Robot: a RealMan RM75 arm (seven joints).
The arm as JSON. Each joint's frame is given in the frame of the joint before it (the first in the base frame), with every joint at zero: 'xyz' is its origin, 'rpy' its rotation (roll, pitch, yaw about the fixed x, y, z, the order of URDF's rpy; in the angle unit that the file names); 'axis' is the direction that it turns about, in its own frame. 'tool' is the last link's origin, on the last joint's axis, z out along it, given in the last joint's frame.
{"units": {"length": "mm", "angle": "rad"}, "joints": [
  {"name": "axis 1", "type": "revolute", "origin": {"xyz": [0.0, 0.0, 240.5], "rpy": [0.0, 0.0, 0.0]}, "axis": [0.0, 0.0, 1.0]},
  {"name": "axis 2", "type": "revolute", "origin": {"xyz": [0.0, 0.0, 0.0], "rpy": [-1.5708, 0.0, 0.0]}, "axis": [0.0, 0.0, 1.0]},
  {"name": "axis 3", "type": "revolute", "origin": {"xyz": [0.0, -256.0, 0.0], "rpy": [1.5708, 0.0, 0.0]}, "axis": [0.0, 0.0, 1.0]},
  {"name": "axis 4", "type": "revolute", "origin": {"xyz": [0.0, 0.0, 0.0], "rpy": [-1.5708, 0.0, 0.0]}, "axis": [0.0, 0.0, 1.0]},
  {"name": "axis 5", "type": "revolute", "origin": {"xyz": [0.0, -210.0, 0.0], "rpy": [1.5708, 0.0, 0.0]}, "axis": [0.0, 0.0, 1.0]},
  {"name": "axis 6", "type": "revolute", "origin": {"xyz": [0.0, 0.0, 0.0], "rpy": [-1.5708, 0.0, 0.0]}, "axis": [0.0, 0.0, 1.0]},
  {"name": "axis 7", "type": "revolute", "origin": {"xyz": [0.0, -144.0, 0.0], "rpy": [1.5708, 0.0, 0.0]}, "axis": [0.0, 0.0, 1.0]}
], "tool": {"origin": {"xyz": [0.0, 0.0, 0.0], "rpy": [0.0, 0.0, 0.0]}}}
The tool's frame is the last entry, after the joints.
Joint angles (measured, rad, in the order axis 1, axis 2, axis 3, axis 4, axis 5, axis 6, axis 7), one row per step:
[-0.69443 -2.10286 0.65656 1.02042 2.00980 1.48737 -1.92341]
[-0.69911 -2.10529 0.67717 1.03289 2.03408 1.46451 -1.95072]
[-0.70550 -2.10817 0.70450 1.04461 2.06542 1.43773 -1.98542]
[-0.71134 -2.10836 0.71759 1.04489 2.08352 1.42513 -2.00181]
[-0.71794 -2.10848 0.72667 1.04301 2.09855 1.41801 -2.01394]
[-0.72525 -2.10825 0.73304 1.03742 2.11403 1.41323 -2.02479]
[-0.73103 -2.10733 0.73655 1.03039 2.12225 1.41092 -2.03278]
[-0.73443 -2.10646 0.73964 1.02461 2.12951 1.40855 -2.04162]
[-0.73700 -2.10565 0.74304 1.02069 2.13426 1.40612 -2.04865]
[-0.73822 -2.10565 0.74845 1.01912 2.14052 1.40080 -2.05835]
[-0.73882 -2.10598 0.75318 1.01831 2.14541 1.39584 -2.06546]
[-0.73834 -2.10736 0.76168 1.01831 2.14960 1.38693 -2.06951]
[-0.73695 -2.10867 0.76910 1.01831 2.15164 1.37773 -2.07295]
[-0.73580 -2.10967 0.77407 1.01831 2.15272 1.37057 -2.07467]
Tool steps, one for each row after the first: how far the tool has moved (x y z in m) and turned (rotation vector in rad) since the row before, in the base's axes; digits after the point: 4 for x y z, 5 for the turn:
[0.0019 0.0029 -0.0024 -0.00258 0.02541 0.01824]
[0.0023 0.0033 -0.0039 -0.00645 0.03145 0.02248]
[0.0010 0.0019 -0.0026 -0.00605 0.01700 0.01122]
[0.0012 0.0014 -0.0024 -0.00751 0.01301 0.00699]
[0.0007 0.0012 -0.0026 -0.00981 0.01154 0.00789]
[0.0005 0.0008 -0.0019 -0.00851 0.00449 0.00631]
[-0.0002 0.0005 -0.0015 -0.00724 0.00342 0.00864]
[0.0000 0.0005 -0.0011 -0.00501 0.00271 0.00603]
[-0.0002 0.0005 -0.0012 -0.00325 0.00446 0.00861]
[-0.0002 0.0004 -0.0010 -0.00181 0.00397 0.00641]
[0.0000 0.0005 -0.0016 0.00037 0.00673 0.00351]
[-0.0002 0.0004 -0.0013 0.00195 0.00442 0.00390]
[-0.0002 0.0004 -0.0008 0.00238 0.00294 0.00253]

